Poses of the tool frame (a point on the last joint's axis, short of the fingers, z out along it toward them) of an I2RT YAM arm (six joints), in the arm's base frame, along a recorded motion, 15 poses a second.
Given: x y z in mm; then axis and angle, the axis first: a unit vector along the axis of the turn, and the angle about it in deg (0 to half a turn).
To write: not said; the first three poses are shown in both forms.
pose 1, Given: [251.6 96.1 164.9 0.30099 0.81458 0.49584 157.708]
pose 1, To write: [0.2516 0.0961 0.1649 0.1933 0.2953 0.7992 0.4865]
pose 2, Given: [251.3 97.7 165.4 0.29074 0.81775 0.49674 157.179]
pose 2, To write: [0.2513 0.0977 0.1654 0.1978 0.2850 0.8016 0.4869]
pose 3, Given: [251.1 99.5 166.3 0.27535 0.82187 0.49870 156.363]
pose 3, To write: [0.2511 0.0995 0.1663 0.2048 0.2695 0.8045 0.4881]
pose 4, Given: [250.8 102.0 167.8 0.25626 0.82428 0.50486 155.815]
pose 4, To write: [0.2508 0.1020 0.1678 0.2095 0.2506 0.8060 0.4937]
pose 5, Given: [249.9 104.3 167.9 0.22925 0.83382 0.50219 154.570]
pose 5, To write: [0.2499 0.1043 0.1679 0.2201 0.2236 0.8134 0.4899]
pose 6, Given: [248.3 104.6 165.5 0.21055 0.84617 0.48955 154.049]
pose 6, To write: [0.2483 0.1046 0.1655 0.2245 0.2052 0.8246 0.4771]
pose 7, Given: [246.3 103.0 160.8 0.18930 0.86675 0.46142 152.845]
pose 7, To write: [0.2463 0.1030 0.1608 0.2348 0.1840 0.8425 0.4485]
